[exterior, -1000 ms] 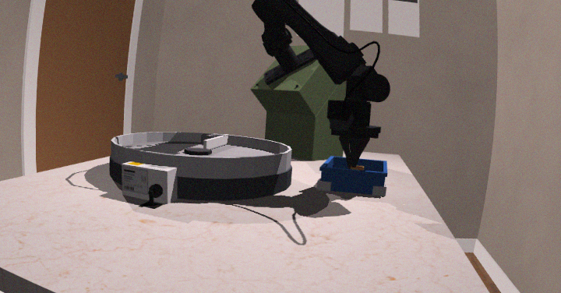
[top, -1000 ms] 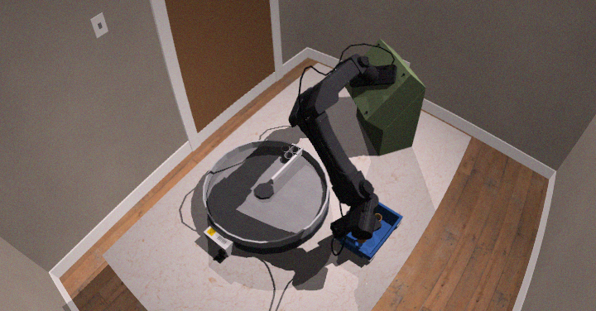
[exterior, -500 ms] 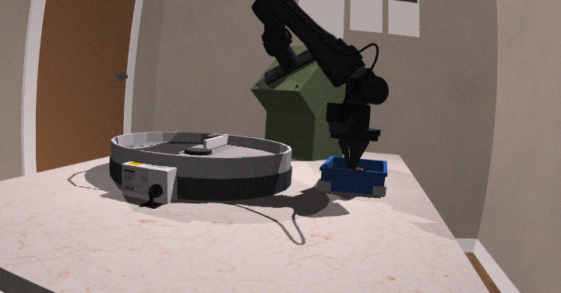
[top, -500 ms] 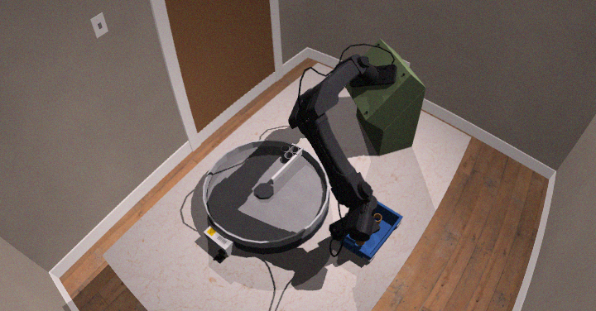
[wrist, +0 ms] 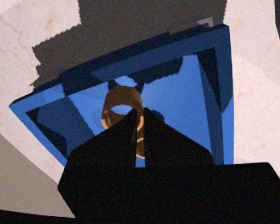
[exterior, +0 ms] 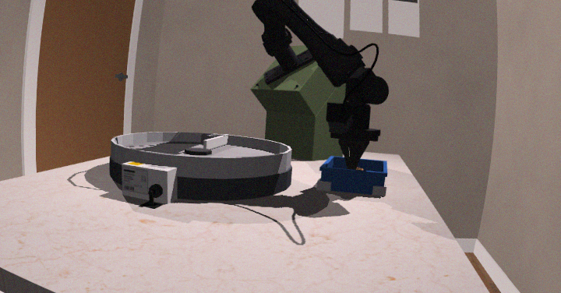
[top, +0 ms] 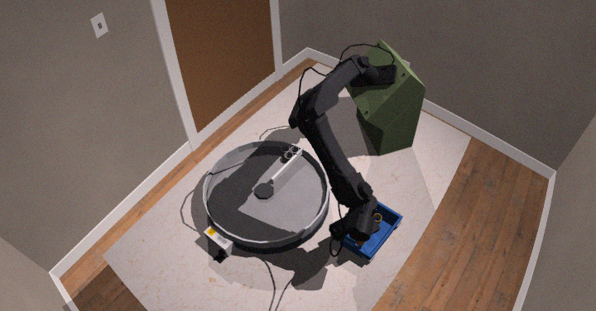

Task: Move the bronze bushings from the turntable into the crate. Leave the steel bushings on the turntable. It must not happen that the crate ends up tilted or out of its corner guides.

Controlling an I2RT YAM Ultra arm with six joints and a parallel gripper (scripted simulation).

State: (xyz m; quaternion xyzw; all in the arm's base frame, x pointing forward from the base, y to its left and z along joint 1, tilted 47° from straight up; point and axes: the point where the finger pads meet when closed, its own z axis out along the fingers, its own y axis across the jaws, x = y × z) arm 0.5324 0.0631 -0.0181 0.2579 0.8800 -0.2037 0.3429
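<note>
Right now my hand is 4 cm past the blue crate, 3 cm to the right of it and 2 cm above it. Also, from my hand: grey turntable: 34 cm to the right, 8 cm behind, 1 cm above.
</note>
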